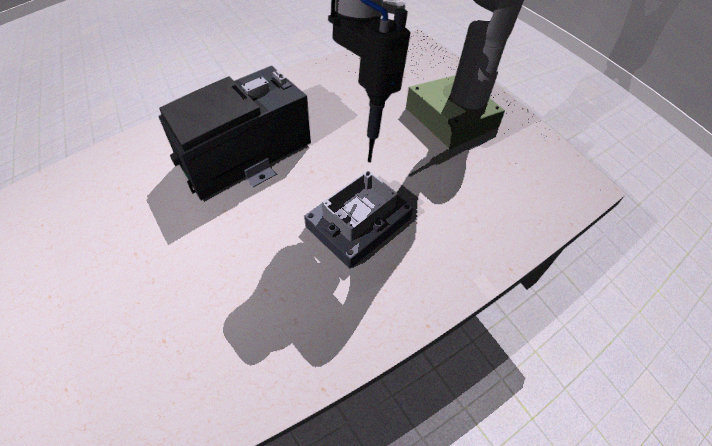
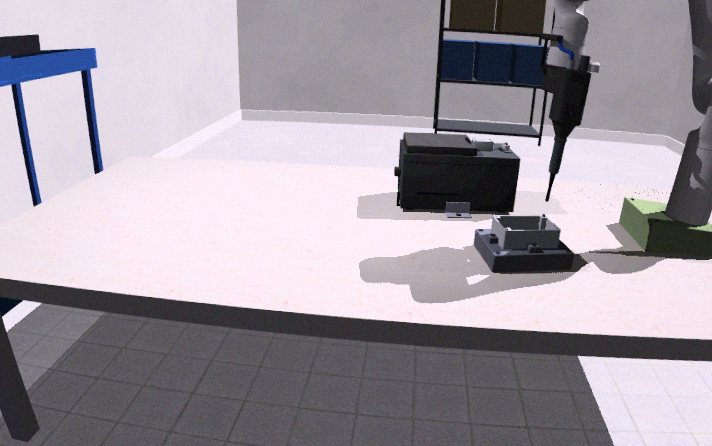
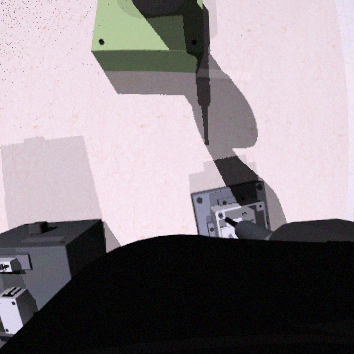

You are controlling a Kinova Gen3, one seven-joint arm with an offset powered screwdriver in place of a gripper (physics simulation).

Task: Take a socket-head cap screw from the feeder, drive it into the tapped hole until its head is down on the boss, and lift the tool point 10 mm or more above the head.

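The screwdriver, my gripper [image 1: 369, 160] [image 2: 547, 199] [image 3: 228, 220], points down, its thin dark tip in the air a little above the near-arm corner of the grey open housing [image 1: 358, 229] [image 2: 528, 240]. A corner boss [image 1: 367, 181] [image 2: 543, 222] stands under the tip, apart from it. The boss top looks dark; whether that is a screw head or the hole is too small to tell. No screw can be made out at the tip. The black feeder [image 1: 246, 157] [image 2: 457, 181] [image 3: 84, 250] stands beside the housing, with a small light pick-up part on its top.
The housing sits on a dark fixture plate [image 1: 367, 254] [image 2: 530, 263] [image 3: 200, 215] with clamps and corner holes. The arm stands on a green base block [image 1: 428, 112] [image 2: 636, 223] [image 3: 145, 60]. A grey bracket [image 1: 261, 175] [image 2: 458, 210] juts from the feeder's foot. A shelf rack [image 2: 437, 99] stands behind.
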